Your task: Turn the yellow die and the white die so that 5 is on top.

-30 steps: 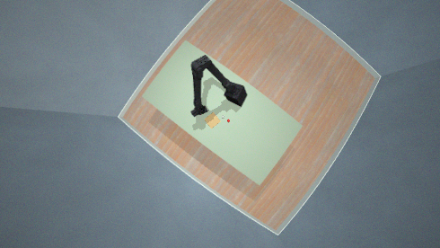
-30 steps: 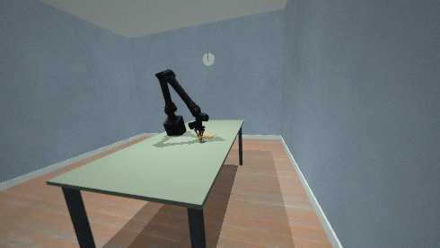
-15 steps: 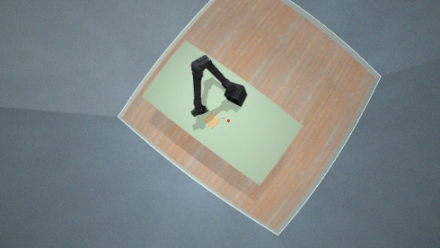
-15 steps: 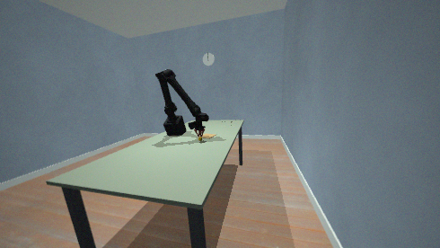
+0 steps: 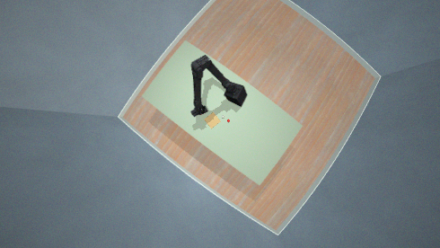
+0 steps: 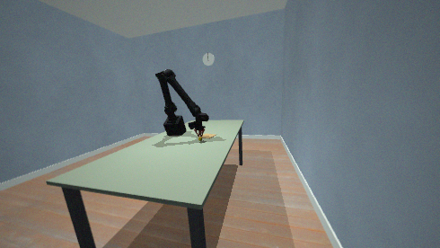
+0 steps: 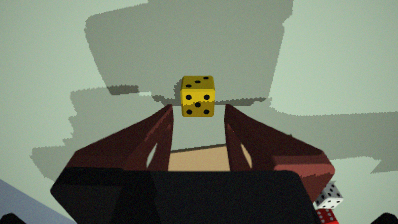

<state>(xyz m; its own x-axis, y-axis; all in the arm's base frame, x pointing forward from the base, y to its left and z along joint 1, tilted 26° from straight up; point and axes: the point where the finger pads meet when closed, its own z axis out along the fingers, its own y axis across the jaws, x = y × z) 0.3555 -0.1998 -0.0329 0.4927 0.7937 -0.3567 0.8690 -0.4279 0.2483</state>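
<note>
The yellow die lies 30 mm below my hand. Round my hand: tan mat 140 mm to the left, 40 mm below, 30 mm ahead; then red die 300 mm to the left, 70 mm behind, 30 mm below; then white die 220 mm to the left, 70 mm behind, 30 mm below.
</note>
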